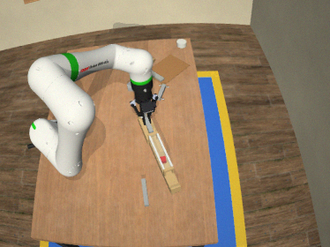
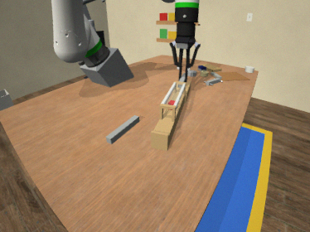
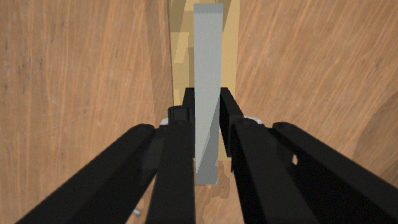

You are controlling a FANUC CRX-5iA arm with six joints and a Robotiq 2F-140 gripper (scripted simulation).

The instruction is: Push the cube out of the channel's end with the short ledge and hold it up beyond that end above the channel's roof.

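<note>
The grey push rod is 80 mm behind my hand, 350 mm to the right of it and 90 mm below it. The rest, counted from my hand: grey hexagonal block (30 mm behind, 310 mm to the left, 90 mm below); then red cube (30 mm ahead, 220 mm to the right, 40 mm below); then channel (30 mm ahead, 190 mm to the right, 40 mm below).
</note>
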